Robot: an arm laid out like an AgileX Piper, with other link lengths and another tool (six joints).
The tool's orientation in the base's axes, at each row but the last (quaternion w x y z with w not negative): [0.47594 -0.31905 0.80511 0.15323]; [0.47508 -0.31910 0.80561 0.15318]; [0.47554 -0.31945 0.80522 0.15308]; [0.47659 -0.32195 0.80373 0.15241]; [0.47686 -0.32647 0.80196 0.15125]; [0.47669 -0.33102 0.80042 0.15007]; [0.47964 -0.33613 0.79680 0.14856]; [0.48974 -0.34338 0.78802 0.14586]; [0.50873 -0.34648 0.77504 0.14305]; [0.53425 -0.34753 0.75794 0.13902]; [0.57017 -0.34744 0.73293 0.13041]
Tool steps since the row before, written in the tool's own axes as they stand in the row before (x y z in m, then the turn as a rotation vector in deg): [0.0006 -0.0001 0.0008 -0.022 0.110 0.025]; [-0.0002 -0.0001 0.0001 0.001 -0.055 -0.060]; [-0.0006 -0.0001 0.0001 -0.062 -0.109 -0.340]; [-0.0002 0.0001 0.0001 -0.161 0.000 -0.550]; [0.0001 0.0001 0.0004 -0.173 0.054 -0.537]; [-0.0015 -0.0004 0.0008 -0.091 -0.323 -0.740]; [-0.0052 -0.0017 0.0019 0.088 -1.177 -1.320]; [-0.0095 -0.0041 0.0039 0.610 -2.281 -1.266]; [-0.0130 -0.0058 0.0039 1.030 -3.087 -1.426]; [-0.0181 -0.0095 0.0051 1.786 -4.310 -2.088]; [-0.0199 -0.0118 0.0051 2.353 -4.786 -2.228]
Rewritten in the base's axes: [0.0004 0.0001 -0.0009 -0.048 0.104 0.000]; [0.0002 0.0001 0.0001 -0.004 -0.075 0.032]; [0.0003 0.0002 0.0005 -0.134 -0.246 0.230]; [0.0001 0.0002 0.0001 -0.313 -0.244 0.414]; [0.0002 0.0003 -0.0003 -0.336 -0.192 0.414]; [0.0013 0.0007 0.0009 -0.244 -0.614 0.473]; [0.0040 0.0019 0.0037 -0.107 -1.632 0.679]; [0.0081 0.0030 0.0069 0.536 -2.606 0.316]; [0.0098 0.0032 0.0106 0.875 -3.442 0.119]; [0.0134 0.0030 0.0159 1.087 -4.993 -0.111]; [0.0137 0.0016 0.0192 1.234 -5.625 -0.495]
